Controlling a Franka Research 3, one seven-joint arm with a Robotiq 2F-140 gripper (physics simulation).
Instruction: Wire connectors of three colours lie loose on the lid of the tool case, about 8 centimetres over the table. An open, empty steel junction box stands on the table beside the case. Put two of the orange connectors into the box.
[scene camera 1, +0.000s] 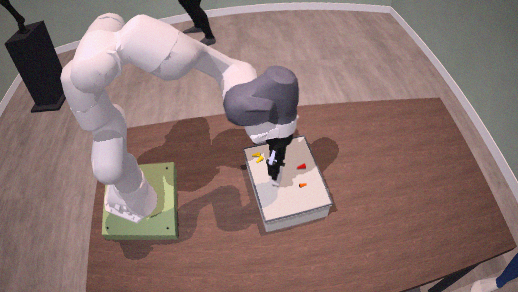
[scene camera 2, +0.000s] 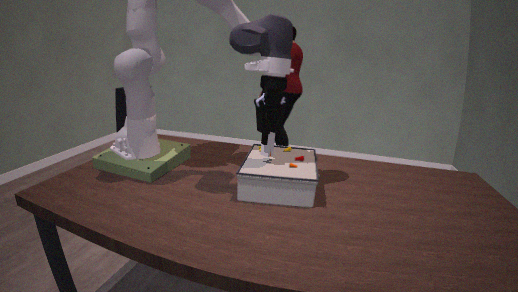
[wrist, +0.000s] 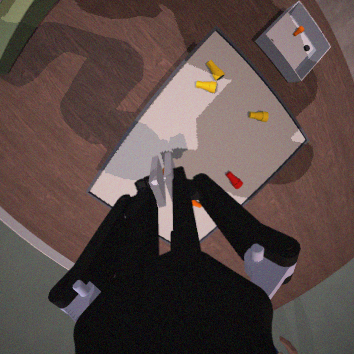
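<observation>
My gripper (scene camera 1: 275, 183) (scene camera 2: 268, 154) (wrist: 164, 164) is shut on an orange connector at the lid of the tool case (scene camera 1: 295, 201) (scene camera 2: 277, 192) (wrist: 245, 145); a sliver of orange shows between the fingertips, and the rest is hidden. Another orange connector (scene camera 1: 303, 185) (scene camera 2: 293, 165) (wrist: 196, 203) lies on the lid, partly behind a finger in the wrist view. The steel junction box (wrist: 277, 60) stands beside the case at the top right of the wrist view, with one orange connector (wrist: 299, 31) inside it. The box does not show in the scene views.
A red connector (scene camera 1: 301, 166) (scene camera 2: 299, 158) (wrist: 234, 179) lies on the lid near the orange one. Three yellow connectors (wrist: 215, 69) (wrist: 206, 86) (wrist: 259, 116) lie on the lid's part toward the box. The arm's green base plate (scene camera 1: 170, 200) (scene camera 2: 172, 159) stands on the table.
</observation>
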